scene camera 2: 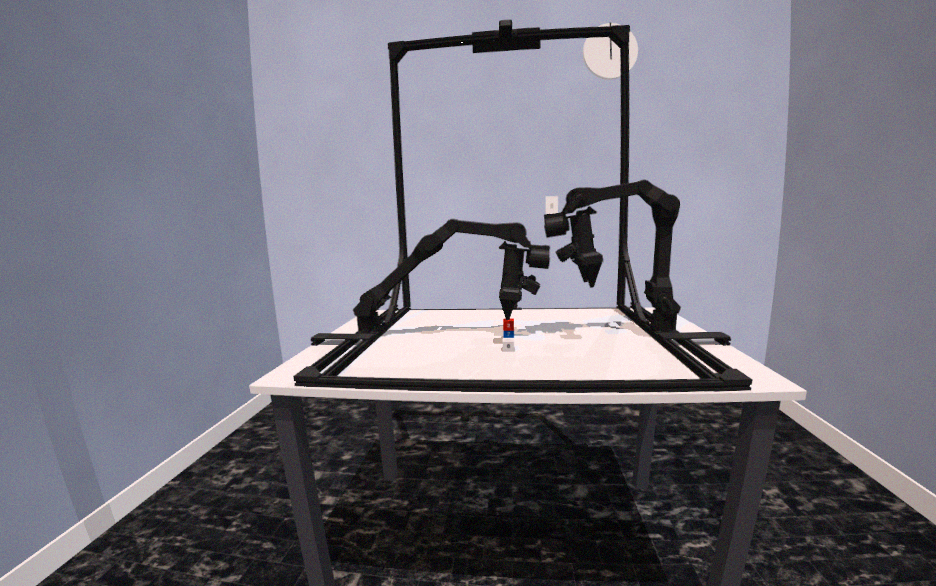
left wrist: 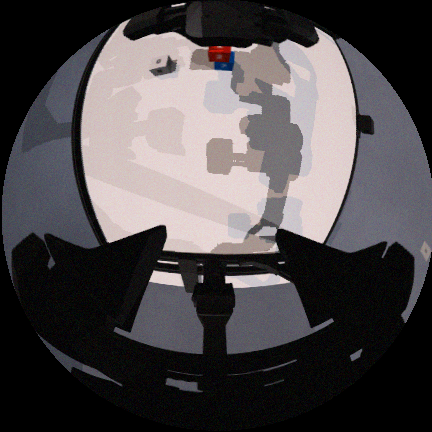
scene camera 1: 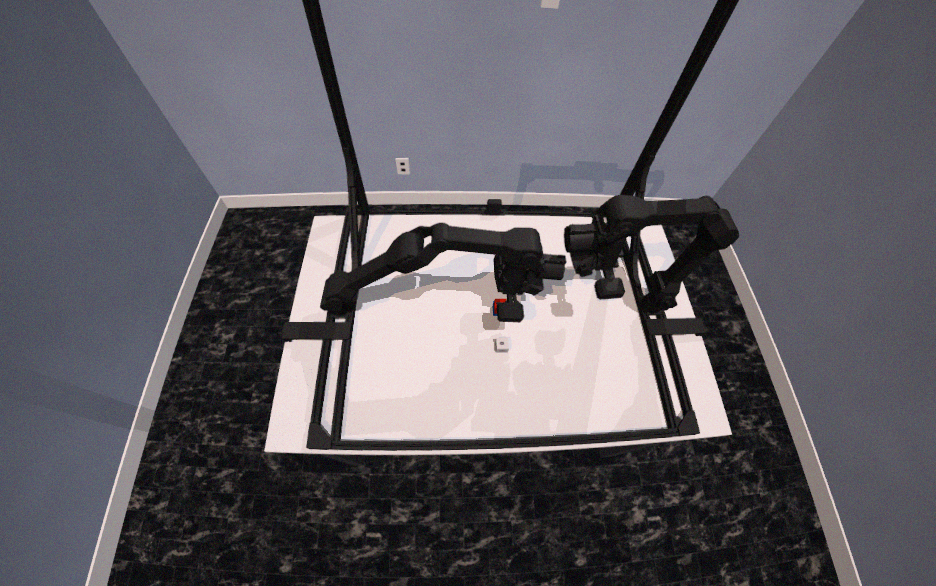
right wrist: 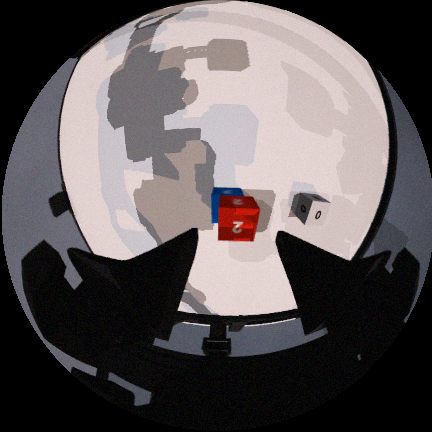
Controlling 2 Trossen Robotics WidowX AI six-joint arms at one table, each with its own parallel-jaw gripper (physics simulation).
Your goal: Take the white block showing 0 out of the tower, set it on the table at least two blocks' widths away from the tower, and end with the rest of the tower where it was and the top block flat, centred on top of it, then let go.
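Frame: origin at the left arm's base, x left, y back, z up, level; metres.
Where they show: left gripper, fingertip midpoint: [scene camera 2: 588, 284] [left wrist: 222, 232] [scene camera 1: 596, 280]; right gripper, fingertip midpoint: [scene camera 2: 507, 317] [scene camera 1: 500, 302] [right wrist: 237, 234]; left arm's base, origin of the base link: [scene camera 2: 663, 329] [left wrist: 213, 267] [scene camera 1: 651, 305]; right arm's base, origin of the base link: [scene camera 2: 368, 330] [scene camera 1: 340, 307] [right wrist: 218, 322].
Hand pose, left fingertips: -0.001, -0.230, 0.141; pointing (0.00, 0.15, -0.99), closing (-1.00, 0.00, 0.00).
Note:
Each offset is from my left fingertips to the top centre of the thing, as dx, dy, dz. "pt": to the spot under its first point. Level surfaces: height alone.
The red block {+0.011, -0.238, -0.102} [scene camera 1: 500, 304] [scene camera 2: 508, 324] [left wrist: 219, 54] [right wrist: 238, 225] sits flat on the blue block {+0.003, -0.238, -0.131} [scene camera 2: 508, 334] [left wrist: 224, 66] [right wrist: 215, 207]. In the left wrist view its edges look shifted a little left of the blue block's. The white block showing 0 {+0.115, -0.238, -0.131} [scene camera 1: 502, 343] [scene camera 2: 508, 346] [left wrist: 162, 65] [right wrist: 312, 207] stands apart on the table, nearer the front. My right gripper [scene camera 2: 508, 316] [right wrist: 237, 234] is open, pointing down right above the red block, with a fingertip on either side of it in the right wrist view. My left gripper [scene camera 2: 590, 283] [left wrist: 222, 232] is open and empty, high to the right.
The white table {dz -0.160} [scene camera 1: 414, 386] [scene camera 2: 428, 358] is bordered by a black frame {pt +0.369, -0.231, -0.145} [scene camera 1: 511, 442] [scene camera 2: 518, 383] with tall posts at the rear. My left arm hangs at the right rear, and both wrists are fairly close together. Arm shadows cross the table around the blocks.

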